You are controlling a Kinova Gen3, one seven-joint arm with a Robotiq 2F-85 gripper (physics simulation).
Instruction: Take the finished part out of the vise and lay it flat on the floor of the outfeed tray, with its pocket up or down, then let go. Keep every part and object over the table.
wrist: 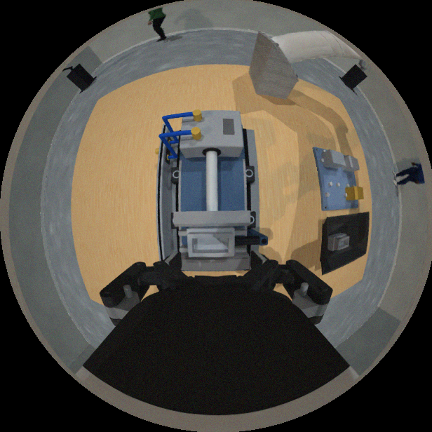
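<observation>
The finished part (210, 243), a light grey block with a rectangular pocket facing up, sits in the vise (212, 219) near the lower middle of the wrist view, between the light grey jaw bar and the grey block nearest my gripper. My gripper (215, 259) is open and empty. Its fingertips stand wide apart, to the left and right of the near end of the vise. The part's sides down between the jaws are hidden. The black outfeed tray (350, 225) lies at the right. A grey part (339, 242) rests in it.
A dark nozzle-like piece (257, 239) sticks out right of the part. Blue pipes (175, 134) with yellow fittings stand at the vise's far left. A blue board (335, 196) with grey blocks (334, 159) and a yellow block (354, 193) lies beyond the tray. A grey pedestal (271, 72) carries the arm.
</observation>
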